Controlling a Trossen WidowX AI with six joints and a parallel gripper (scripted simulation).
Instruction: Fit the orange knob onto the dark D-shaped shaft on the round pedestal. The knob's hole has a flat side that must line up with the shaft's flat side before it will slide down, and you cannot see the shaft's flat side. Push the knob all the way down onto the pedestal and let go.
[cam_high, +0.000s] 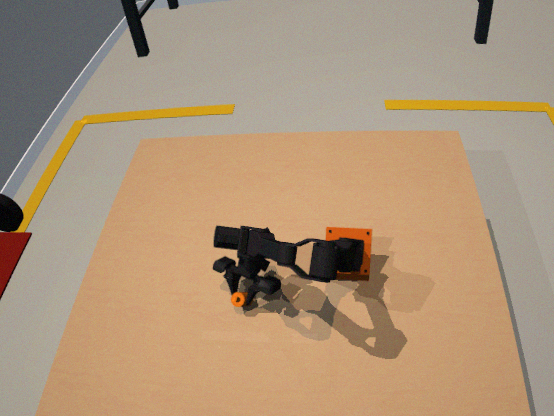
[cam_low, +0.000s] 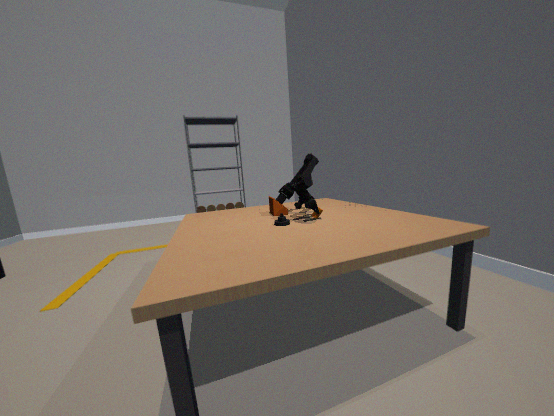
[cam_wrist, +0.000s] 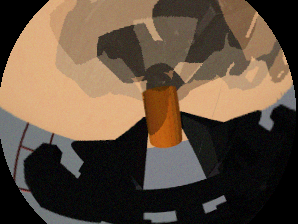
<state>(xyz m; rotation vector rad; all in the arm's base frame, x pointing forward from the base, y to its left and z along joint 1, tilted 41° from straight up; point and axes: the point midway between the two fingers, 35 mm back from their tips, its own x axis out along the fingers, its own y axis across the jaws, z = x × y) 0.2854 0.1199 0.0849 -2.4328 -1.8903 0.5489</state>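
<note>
The orange knob lies 1 cm to the right of my gripper tip. Round my gripper tip: pedestal 22 cm to the right, 1 cm ahead.
</note>
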